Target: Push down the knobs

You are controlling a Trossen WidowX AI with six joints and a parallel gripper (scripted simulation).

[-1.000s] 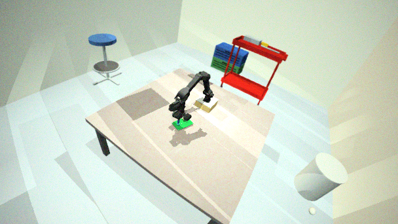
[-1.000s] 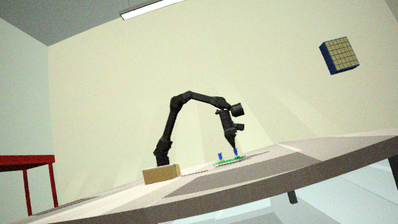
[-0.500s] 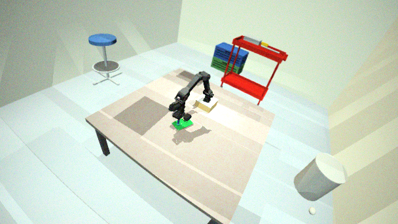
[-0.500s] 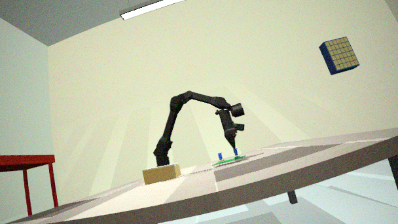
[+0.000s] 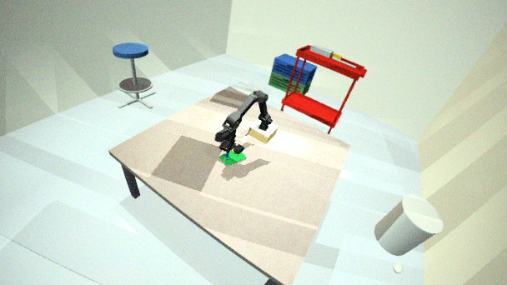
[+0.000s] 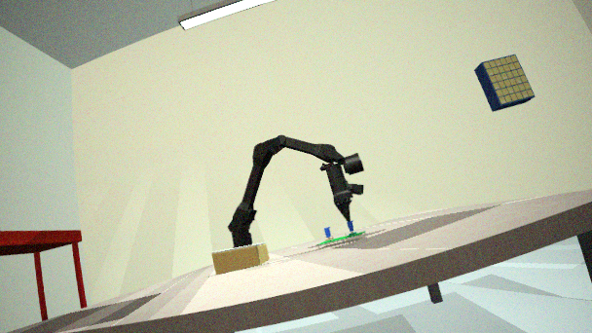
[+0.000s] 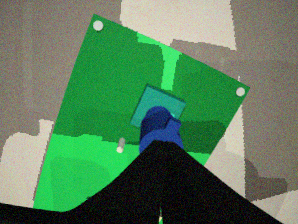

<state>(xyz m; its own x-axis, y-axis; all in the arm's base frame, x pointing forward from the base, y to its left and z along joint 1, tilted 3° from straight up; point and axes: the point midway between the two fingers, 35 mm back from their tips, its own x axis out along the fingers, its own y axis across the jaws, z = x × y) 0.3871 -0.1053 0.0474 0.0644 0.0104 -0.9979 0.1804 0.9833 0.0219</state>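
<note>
The blue knob is 2 cm below my gripper tip.
</note>
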